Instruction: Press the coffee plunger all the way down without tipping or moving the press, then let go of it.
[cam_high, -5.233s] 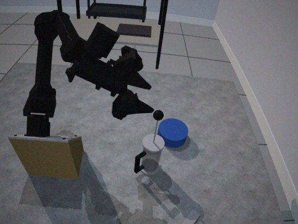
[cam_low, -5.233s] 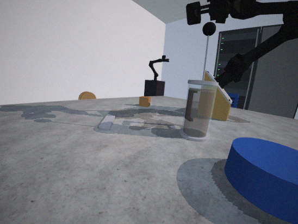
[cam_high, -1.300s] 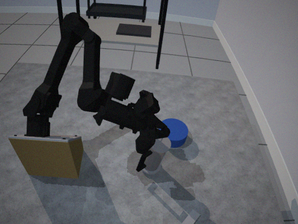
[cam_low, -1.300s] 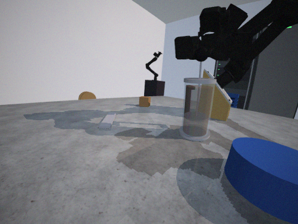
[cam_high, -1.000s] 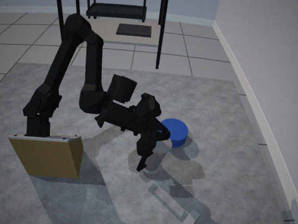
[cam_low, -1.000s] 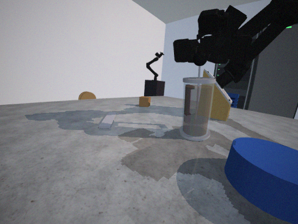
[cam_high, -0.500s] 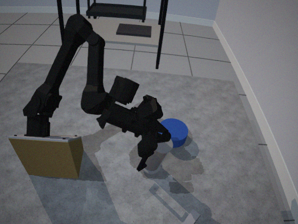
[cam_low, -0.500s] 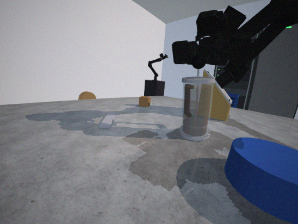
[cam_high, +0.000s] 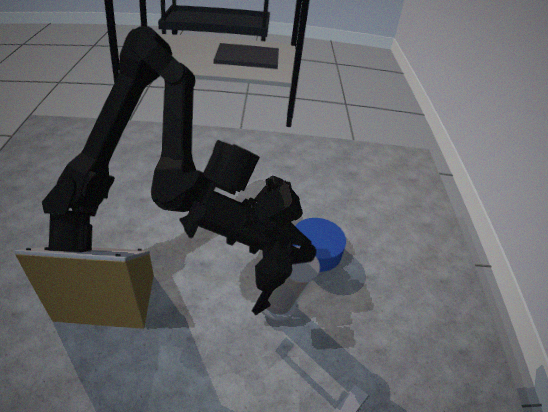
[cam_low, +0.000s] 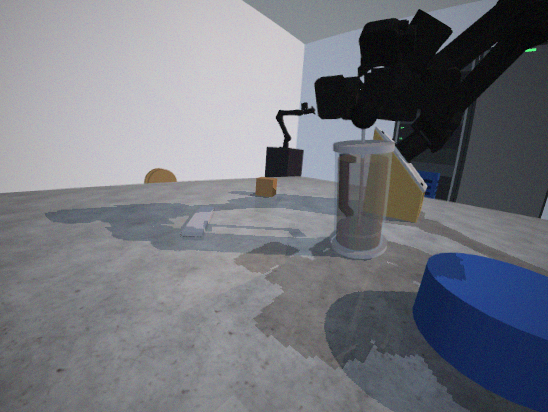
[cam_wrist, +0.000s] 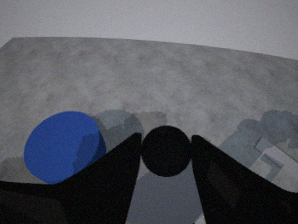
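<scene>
My gripper tip is now 80 mm above the glass coffee press, 40 mm past it and 10 mm to the left of it.
</scene>
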